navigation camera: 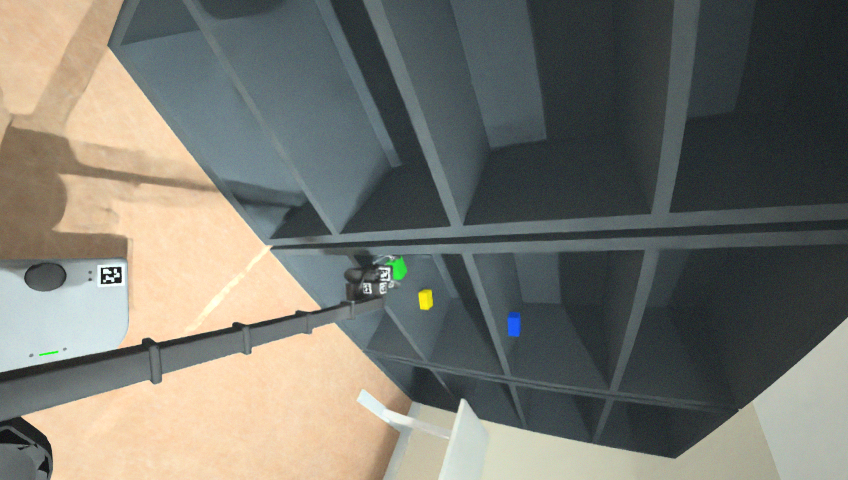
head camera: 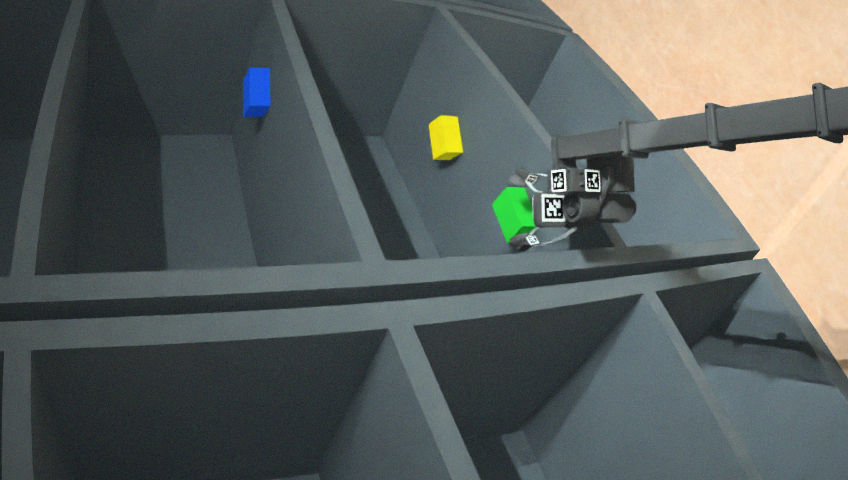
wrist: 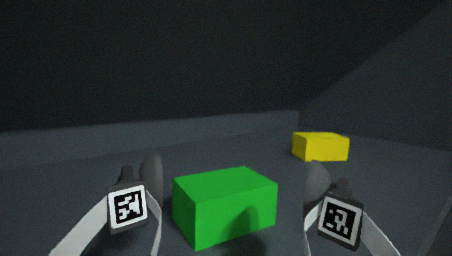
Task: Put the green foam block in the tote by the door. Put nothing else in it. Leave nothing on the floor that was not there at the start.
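Places are measured from the robot's base along level axes (x ahead, y left, z up), in metres.
Pixels of known places: gripper, between the fingertips: (navigation camera: 398,270) (head camera: 514,210); robot's base, origin of its link: (navigation camera: 46,275).
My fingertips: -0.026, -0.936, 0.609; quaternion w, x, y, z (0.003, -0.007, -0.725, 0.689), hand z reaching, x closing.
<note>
For each thing: its top centre in the pictures, then the offset to it from my fingertips, as dx, dy, dz. Level surfaces: height alone.
- green foam block, centre of its top: (head camera: 506,215) (navigation camera: 401,267) +0.007, -0.064, -0.030
- yellow block, centre of its top: (head camera: 437,137) (navigation camera: 429,299) -0.179, -0.321, -0.030
- blue block, centre of its top: (head camera: 246,92) (navigation camera: 519,324) -0.266, -0.319, +0.427
- white panel, height of its surface: dz +0.111
The green foam block (head camera: 510,215) (navigation camera: 399,268) (wrist: 225,207) sits on a board inside a compartment of the dark grey shelf unit (head camera: 178,283) (navigation camera: 535,225). My gripper (head camera: 521,208) (navigation camera: 391,271) (wrist: 233,176) is open, with its fingertips on either side of the block. In the wrist view, gaps show between the block and both fingertips, and a shadow falls on its near face. In the head view, part of the block is hidden behind the gripper. I cannot make out a tote or a door in these views.
A yellow block (head camera: 445,137) (navigation camera: 425,299) (wrist: 322,146) sits in the same compartment, farther in and to the right in the wrist view. A blue block (head camera: 257,92) (navigation camera: 514,324) sits in the neighbouring compartment. Upright dividers flank them. A white panel (navigation camera: 465,443) stands near the shelf's end.
</note>
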